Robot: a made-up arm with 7 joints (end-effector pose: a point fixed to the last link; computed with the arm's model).
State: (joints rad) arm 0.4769 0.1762 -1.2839 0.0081 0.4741 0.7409 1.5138
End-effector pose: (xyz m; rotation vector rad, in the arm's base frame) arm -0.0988 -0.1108 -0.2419 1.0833 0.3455 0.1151
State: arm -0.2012 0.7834 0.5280 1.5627 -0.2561 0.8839 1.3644
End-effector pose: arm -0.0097 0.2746 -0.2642 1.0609 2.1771 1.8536
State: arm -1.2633 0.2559 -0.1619 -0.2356 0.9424 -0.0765 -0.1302
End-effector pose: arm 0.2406 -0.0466 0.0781 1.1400 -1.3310 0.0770
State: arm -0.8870 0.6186 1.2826 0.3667 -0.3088 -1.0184 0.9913
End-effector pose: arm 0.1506 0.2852 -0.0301 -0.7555 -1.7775 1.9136
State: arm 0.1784 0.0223 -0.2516 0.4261 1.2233 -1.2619 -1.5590
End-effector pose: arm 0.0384 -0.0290 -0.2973 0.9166 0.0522 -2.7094
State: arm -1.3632 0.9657 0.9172 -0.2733 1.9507 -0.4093 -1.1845
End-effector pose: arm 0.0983 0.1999 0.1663 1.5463 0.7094 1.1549
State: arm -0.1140 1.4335 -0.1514 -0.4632 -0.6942 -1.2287 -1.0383
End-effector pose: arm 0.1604 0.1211 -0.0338 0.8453 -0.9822 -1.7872
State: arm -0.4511 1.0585 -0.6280 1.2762 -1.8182 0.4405 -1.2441
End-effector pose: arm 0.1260 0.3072 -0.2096 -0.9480 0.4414 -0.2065
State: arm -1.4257 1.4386 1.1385 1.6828 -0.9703 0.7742 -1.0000
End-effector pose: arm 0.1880 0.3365 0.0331 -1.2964 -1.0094 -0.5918
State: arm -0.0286 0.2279 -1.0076 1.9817 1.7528 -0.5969 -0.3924
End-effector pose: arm -0.1197 0.1520 -0.3111 -0.6211 -1.1375 2.4482
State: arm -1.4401 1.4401 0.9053 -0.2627 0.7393 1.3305 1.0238
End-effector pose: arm -0.0139 0.2190 0.1767 -0.6406 -0.6030 2.8658
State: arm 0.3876 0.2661 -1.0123 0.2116 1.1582 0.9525 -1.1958
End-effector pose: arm -0.0573 -0.0324 -0.2951 0.9032 1.9169 -1.5671
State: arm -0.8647 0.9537 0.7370 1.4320 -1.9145 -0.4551 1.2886
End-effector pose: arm 0.1892 0.3218 -0.1347 -2.2010 0.2485 2.1930
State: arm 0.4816 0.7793 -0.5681 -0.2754 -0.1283 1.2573 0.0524
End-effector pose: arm -0.0259 0.1005 -0.2509 0.7978 1.8790 -0.3807
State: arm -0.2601 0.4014 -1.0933 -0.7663 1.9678 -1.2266 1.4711
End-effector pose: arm 0.0385 -0.0756 -0.1429 -0.4571 -2.2244 -0.8210
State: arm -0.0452 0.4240 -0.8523 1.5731 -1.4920 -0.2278 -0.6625
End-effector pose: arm -0.0528 0.1818 -0.3375 -0.4087 1.2312 0.2390
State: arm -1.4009 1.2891 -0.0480 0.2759 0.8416 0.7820 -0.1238
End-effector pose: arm 0.2125 0.2017 0.1752 1.2585 -0.0970 1.3593
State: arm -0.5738 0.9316 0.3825 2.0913 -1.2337 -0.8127 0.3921
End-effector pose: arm 0.0382 0.3001 -0.2114 -0.0508 0.0670 2.1911
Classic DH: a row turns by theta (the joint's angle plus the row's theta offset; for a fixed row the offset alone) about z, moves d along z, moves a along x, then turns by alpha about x. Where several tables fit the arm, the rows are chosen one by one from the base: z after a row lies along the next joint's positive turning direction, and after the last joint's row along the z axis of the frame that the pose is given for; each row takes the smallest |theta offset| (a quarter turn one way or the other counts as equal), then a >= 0, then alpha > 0; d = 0 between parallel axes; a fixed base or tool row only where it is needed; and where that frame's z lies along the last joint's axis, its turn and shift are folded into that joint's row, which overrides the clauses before.
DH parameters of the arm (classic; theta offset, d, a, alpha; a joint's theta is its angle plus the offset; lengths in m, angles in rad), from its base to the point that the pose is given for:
base (fixed): -0.071 0 0 -1.3004
joint 1: -1.3111 0.0243 -0.0088 -1.5708
joint 2: 1.2915 0 -0.005 1.5708
joint 3: 1.5708 -0.1884 0.0208 -1.5708
joint 4: 1.5708 0.0018 0.0094 1.5708
joint 5: 0 0.1495 0 -1.5708
joint 6: -1.5708 0 0.0367 1.5708
joint 7: 0 0 0 0

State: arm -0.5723 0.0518 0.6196 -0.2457 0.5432 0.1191 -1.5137
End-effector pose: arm 0.2239 0.1278 -0.0949 0.5497 0.1184 -0.8369
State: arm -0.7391 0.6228 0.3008 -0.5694 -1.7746 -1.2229 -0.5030
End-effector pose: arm 0.1814 0.1306 0.0302 -1.0316 -2.1724 -0.3853
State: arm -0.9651 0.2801 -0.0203 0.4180 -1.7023 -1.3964 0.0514
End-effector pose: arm 0.3033 0.0685 -0.0846 -1.4451 -1.1963 0.7504
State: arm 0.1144 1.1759 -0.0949 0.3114 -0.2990 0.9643 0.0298
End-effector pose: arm 0.1066 0.2794 -0.1744 0.8990 1.5313 0.4958
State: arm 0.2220 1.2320 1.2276 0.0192 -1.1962 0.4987 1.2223
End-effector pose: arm 0.1054 0.2901 0.0670 -0.0952 -0.2093 1.6932
